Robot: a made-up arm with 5 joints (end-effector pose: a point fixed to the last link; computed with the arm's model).
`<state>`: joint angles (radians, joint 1 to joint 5).
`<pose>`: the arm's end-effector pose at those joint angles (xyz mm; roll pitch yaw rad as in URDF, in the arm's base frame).
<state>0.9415 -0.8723 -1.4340 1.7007 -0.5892</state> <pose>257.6 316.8 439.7 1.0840 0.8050 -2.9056</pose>
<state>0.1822 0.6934 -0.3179 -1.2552 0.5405</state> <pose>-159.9 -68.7 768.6 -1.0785 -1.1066 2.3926</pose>
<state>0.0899 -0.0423 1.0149 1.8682 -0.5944</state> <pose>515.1 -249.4 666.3 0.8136 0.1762 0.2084</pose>
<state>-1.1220 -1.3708 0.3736 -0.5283 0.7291</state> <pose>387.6 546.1 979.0 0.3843 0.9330 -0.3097</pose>
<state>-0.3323 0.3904 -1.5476 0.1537 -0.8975</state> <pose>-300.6 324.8 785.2 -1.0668 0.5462 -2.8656</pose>
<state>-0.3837 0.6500 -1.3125 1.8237 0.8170</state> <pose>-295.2 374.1 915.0 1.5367 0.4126 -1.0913</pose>
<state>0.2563 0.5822 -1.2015 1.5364 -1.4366</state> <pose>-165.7 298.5 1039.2 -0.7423 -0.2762 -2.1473</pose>
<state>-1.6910 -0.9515 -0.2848 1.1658 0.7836</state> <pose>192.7 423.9 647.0 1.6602 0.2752 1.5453</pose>
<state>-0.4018 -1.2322 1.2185 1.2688 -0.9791</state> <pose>505.5 203.5 1249.2 -0.6358 -0.7428 0.9450</pose>
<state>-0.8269 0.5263 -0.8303 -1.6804 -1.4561</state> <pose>-239.8 -32.0 743.7 -3.0385 -0.2232 -2.5977</pose>
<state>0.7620 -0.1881 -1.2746 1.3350 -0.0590</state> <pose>-9.4 355.3 670.7 0.7474 1.0689 -2.7402</pose>
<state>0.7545 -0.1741 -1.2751 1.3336 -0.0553</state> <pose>-12.9 355.9 676.5 0.7325 1.0661 -2.7457</pose>
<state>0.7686 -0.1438 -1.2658 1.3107 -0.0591</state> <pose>-19.2 351.0 690.2 0.6307 1.0673 -2.8289</pose>
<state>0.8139 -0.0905 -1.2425 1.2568 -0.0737</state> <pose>-28.8 337.6 715.3 0.4019 1.0623 -3.0279</pose>
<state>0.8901 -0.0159 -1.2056 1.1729 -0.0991</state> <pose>-40.7 314.7 750.2 0.0673 1.0229 2.9583</pose>
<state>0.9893 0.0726 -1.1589 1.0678 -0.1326</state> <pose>-53.9 283.3 789.9 -0.2836 0.9261 2.6468</pose>
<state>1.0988 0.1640 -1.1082 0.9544 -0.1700</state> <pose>-68.1 247.1 827.2 -0.5731 0.7819 2.3934</pose>
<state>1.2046 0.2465 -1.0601 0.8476 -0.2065</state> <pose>-82.8 211.8 856.5 -0.7843 0.6239 2.2112</pose>
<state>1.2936 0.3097 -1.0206 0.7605 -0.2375</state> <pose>-96.3 183.6 875.3 -0.9273 0.4870 2.0881</pose>
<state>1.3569 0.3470 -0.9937 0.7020 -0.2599</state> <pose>-106.2 166.1 884.1 -1.0133 0.3947 2.0124</pose>
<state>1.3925 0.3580 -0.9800 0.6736 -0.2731</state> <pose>-111.1 159.3 885.1 -1.0530 0.3534 1.9741</pose>
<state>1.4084 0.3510 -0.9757 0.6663 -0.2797</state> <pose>-112.1 159.6 881.4 -1.0631 0.3484 1.9593</pose>
